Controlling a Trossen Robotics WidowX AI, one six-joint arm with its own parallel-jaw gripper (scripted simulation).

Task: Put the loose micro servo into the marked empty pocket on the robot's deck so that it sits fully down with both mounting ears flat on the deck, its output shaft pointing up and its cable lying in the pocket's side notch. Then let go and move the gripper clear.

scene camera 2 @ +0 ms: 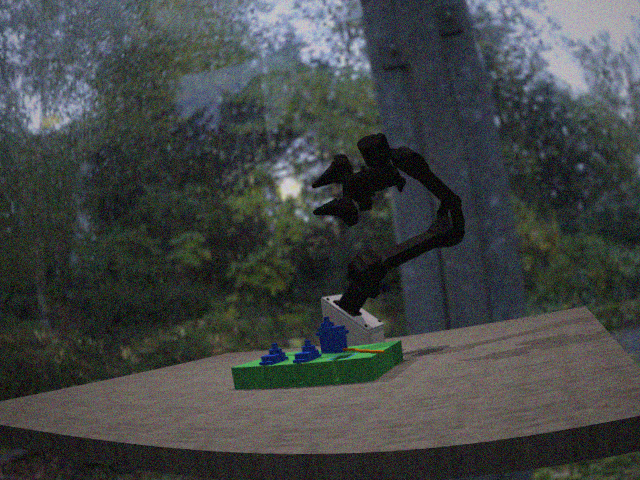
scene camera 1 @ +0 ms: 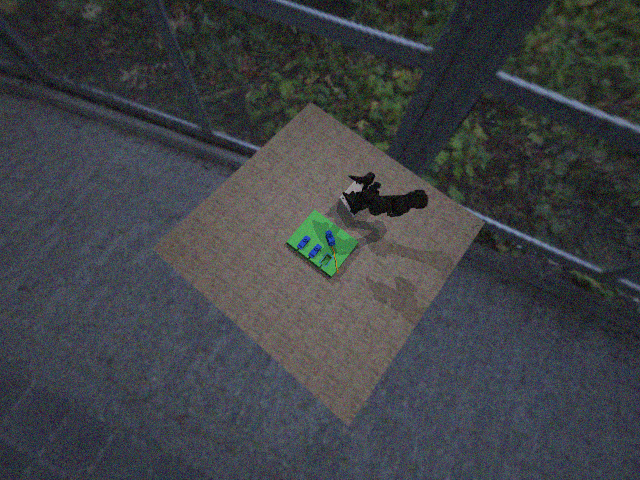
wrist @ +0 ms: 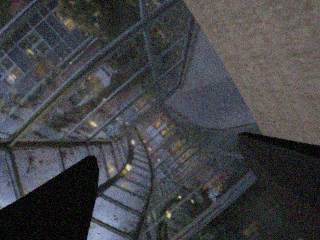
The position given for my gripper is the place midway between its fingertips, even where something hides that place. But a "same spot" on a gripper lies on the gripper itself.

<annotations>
my gripper: scene camera 2; scene camera 1 345, 184; wrist
same spot on my gripper: (wrist: 68, 199) = (scene camera 2: 326, 183)
same spot on green deck: (scene camera 1: 315, 226) = (scene camera 2: 290, 355)
</annotations>
